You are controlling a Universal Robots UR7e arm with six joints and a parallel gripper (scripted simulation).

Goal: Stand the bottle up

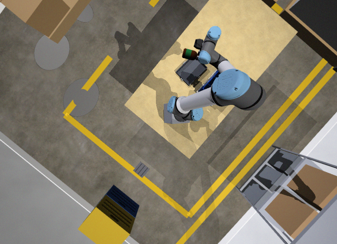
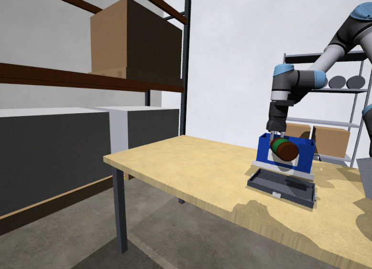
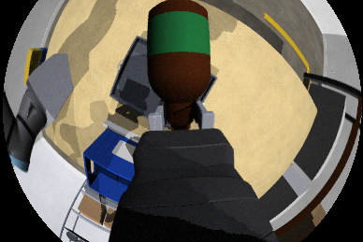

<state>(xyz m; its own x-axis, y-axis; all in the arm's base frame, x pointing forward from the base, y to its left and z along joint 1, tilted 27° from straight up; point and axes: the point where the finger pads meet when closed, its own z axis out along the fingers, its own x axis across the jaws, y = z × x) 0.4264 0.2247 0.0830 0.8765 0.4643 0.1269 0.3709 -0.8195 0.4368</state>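
The bottle is 20 mm behind my hand, 50 mm to the left of it and 10 mm below it. From my hand the other things lie so: dark grey tray 50 mm behind, 10 mm to the right, 190 mm below; then blue crate 40 mm behind, 300 mm to the right, 120 mm below.
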